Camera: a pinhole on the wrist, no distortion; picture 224 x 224 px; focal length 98.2 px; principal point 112.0 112.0 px. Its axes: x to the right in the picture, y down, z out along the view. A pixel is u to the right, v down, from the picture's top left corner.
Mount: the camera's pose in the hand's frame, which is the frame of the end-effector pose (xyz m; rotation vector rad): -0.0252 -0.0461 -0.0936 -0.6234 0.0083 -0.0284
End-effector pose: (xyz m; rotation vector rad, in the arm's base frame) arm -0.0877 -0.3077 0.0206 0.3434 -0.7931 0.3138
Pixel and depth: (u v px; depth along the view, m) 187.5 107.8 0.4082
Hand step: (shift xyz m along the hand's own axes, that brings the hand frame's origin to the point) 0.2948 0.1688 0.2483
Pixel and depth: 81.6 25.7 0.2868
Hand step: -0.1153 -0.0807 0.2863
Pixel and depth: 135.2 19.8 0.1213
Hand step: 0.0027 -0.0686 0.0714
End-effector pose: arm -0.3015 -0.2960 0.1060 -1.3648 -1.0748 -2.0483
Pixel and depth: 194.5 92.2 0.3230
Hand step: 0.2498 0.0817 0.2069
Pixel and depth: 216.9 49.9 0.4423
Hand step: 0.4476 -0.0287 0.4292
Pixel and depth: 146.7 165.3 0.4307
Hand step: 0.1396 0.3905 0.1197
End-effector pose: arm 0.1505 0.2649 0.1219 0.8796 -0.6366 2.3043
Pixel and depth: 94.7 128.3 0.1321
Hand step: -0.0458 0.0495 0.0008
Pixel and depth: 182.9 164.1 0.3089
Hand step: 0.2067 0.2607 0.0617
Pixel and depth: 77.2 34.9 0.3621
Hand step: -0.1544 -0.0618 0.3663
